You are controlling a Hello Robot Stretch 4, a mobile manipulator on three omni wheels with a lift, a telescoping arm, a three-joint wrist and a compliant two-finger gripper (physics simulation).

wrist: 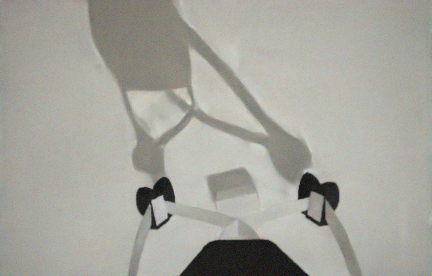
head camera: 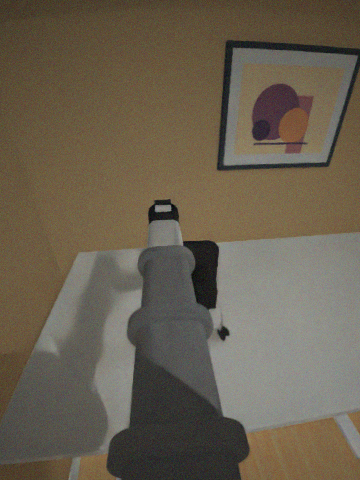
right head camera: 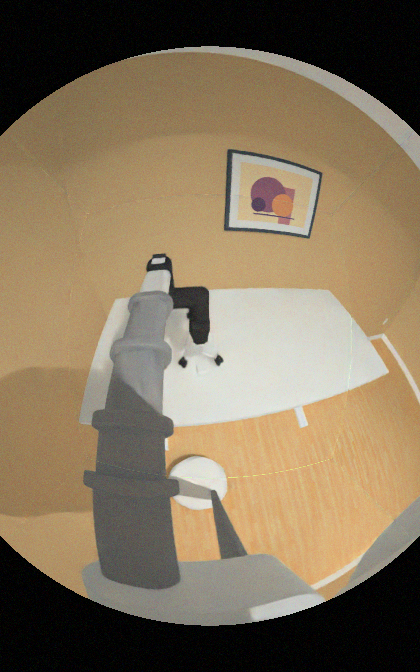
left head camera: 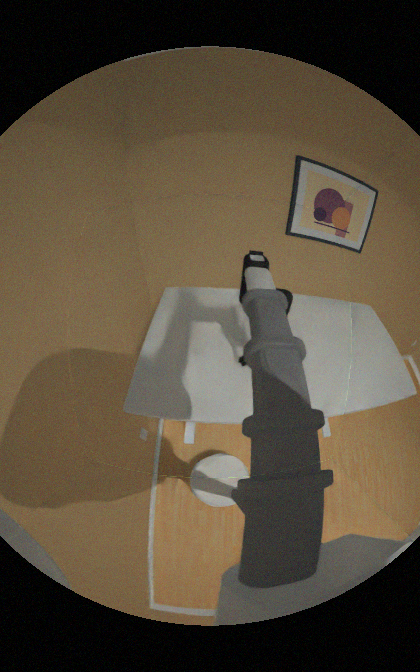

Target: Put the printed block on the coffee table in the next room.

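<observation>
A small pale block [right head camera: 201, 369] [wrist: 233, 182], barely set off from the surface, sits on a white table [head camera: 300, 320] [left head camera: 215, 395] [right head camera: 300, 340] [wrist: 380, 100]. My gripper [right head camera: 200, 361] [wrist: 235, 191] is open and points down over the table, with the block showing between its two spread dark fingertips in the wrist view. The fingers look to be above the block; the exact height is hard to tell. In the head view and the left head view the arm hides the block and part of the gripper. No coffee table in another room can be made out.
My extended arm [head camera: 172, 340] [left head camera: 280, 450] [right head camera: 132, 450] reaches over the table. A tan wall with a framed picture [head camera: 225, 110] [left head camera: 293, 200] [right head camera: 227, 195] stands behind it. A round white object [left head camera: 215, 467] [right head camera: 200, 470] is on the wooden floor before the table.
</observation>
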